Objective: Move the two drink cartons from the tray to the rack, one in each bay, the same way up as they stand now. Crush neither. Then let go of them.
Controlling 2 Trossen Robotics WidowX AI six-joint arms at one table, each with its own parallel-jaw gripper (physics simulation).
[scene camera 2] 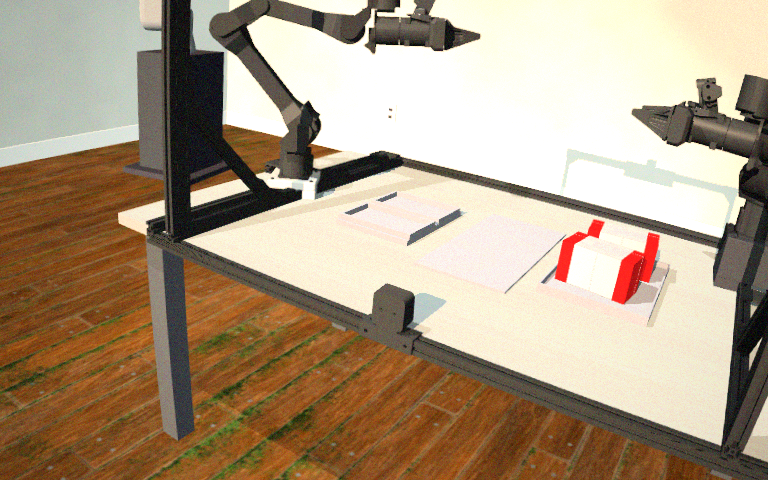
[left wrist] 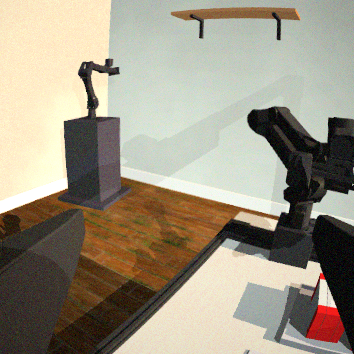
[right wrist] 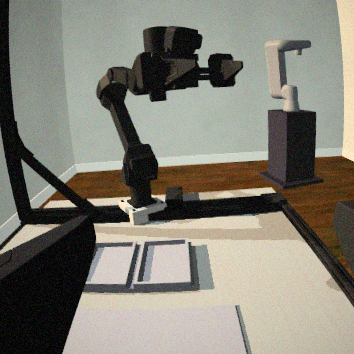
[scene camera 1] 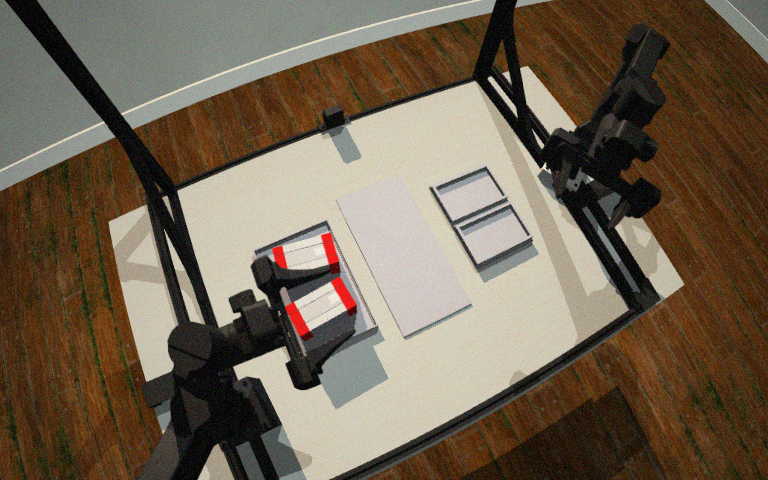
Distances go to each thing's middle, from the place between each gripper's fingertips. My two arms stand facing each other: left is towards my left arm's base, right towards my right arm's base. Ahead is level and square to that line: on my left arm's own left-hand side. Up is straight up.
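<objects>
Right hand: 12 cm past grey tray (scene camera 1: 363, 320), 1 cm left of it, 27 cm above it. Pale mat (scene camera 1: 419, 285), from my right hand: 7 cm behind, 19 cm to the left, 28 cm below.
Left hand: 20 cm past pale mat, 13 cm left of it, 36 cm above it. Grey tray, from my left hand: 24 cm behind, 33 cm to the right, 35 cm below.
</objects>
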